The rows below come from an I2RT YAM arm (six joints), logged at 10 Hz.
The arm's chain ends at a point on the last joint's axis. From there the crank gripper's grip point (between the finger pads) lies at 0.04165 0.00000 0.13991 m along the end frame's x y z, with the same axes.
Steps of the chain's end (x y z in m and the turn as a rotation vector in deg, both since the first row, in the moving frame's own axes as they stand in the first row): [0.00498, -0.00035, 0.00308, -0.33, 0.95, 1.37]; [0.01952, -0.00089, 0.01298, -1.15, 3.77, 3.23]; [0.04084, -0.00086, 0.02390, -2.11, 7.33, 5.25]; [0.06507, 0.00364, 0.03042, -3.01, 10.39, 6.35]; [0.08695, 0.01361, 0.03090, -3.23, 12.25, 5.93]
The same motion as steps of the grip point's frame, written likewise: [0.00727, 0.00148, 0.00237, -0.33, 0.95, 1.37]; [0.02848, 0.00449, 0.00989, -1.15, 3.77, 3.23]; [0.05791, 0.00879, 0.01729, -2.11, 7.33, 5.25]; [0.08890, 0.01671, 0.02032, -3.01, 10.39, 6.35]; [0.11499, 0.02698, 0.01856, -3.23, 12.25, 5.93]
